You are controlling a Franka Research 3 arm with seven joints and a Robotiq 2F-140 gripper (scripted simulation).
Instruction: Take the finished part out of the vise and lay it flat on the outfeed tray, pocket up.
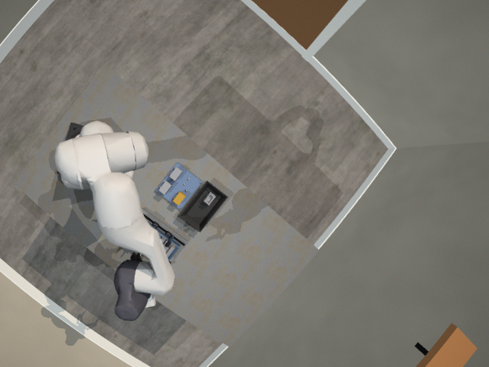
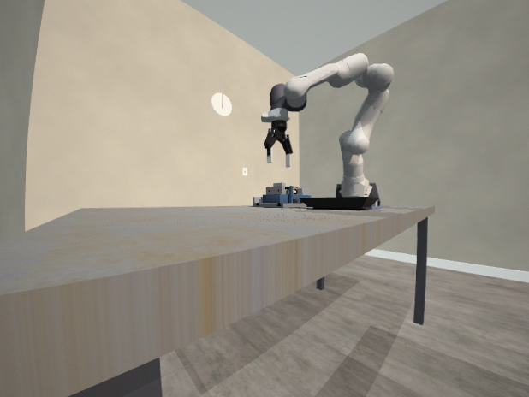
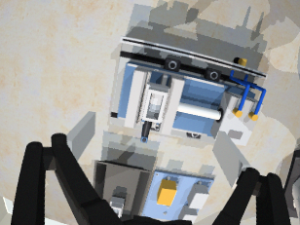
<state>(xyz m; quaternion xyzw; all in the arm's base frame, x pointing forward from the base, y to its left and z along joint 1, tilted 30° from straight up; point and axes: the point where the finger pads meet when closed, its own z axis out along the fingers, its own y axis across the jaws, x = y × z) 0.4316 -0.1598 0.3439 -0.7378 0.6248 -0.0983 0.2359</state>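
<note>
The blue vise lies 7 cm behind my hand, 1 cm to the right of it and 17 cm below it. From my hand the other things lie so: orange block (13 cm behind, 24 cm to the left, 19 cm below); then blue fixture plate (18 cm behind, 28 cm to the left, 21 cm below).
</note>
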